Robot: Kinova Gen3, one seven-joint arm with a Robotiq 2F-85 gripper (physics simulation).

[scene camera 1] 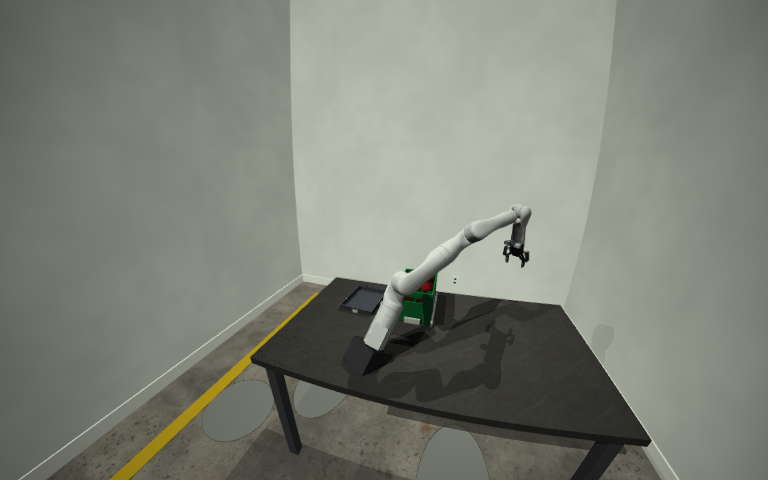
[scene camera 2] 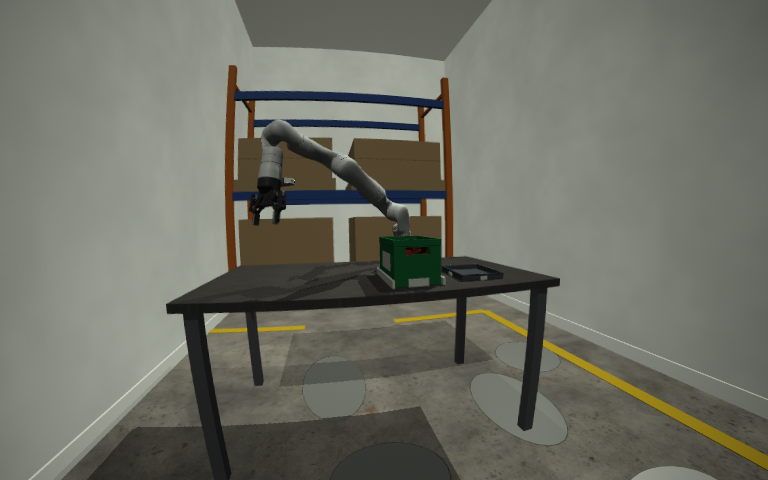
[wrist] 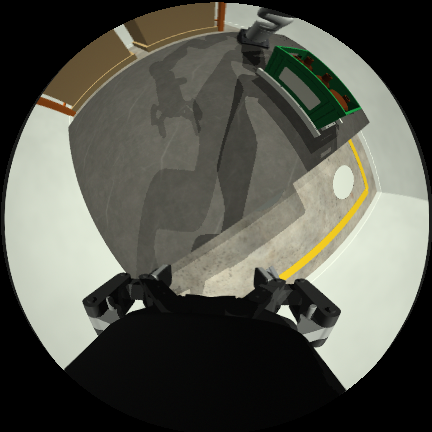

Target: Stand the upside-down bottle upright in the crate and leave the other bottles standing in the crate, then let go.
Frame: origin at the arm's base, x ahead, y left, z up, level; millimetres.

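Seen in the pictures: gripper, between the fingertips: [scene camera 1: 514,264] [scene camera 2: 265,224] [wrist: 212,275]; arm's base, origin of its link: [scene camera 1: 373,344] [wrist: 255,36].
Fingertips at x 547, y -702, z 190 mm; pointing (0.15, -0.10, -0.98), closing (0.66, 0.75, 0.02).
Observation:
Offsets run from my fingertips to a thing's top centre. "*": to the spot under its first point.
A green crate @(dy +545, dx -151, dz -67 mm) [scene camera 1: 416,314] [scene camera 2: 412,268] [wrist: 327,115] stands on the dark table [scene camera 1: 543,362] [scene camera 2: 317,301] [wrist: 120,150]. In the wrist view, two brown bottle necks @(dy +601, dx -236, dz -89 mm) [wrist: 308,63] @(dy +593, dx -150, dz -89 mm) [wrist: 326,78] point up inside it. A wider, rounded orange-brown shape @(dy +495, dx -66, dz -79 mm) [wrist: 341,100] near the crate's end looks like the base of the upside-down bottle. In scene camera 1, a red shape [scene camera 1: 427,284] shows near the crate's top. The crate walls and the arm hide much of the contents. My gripper [scene camera 1: 514,263] [scene camera 2: 266,222] [wrist: 212,275] is open and empty, pointing down high above the table, well to the side of the crate.
A shallow dark tray @(* dy +858, dx -135, dz -237 mm) [scene camera 1: 362,300] [scene camera 2: 472,272] lies beside the crate. A pale strip @(* dy +436, dx -108, dz -223 mm) [scene camera 2: 386,278] runs along the crate's base. The arm's base [scene camera 1: 362,356] stands near the crate. A storage rack [scene camera 2: 231,169] with brown boxes [scene camera 2: 286,242] stands behind the table in scene camera 2.

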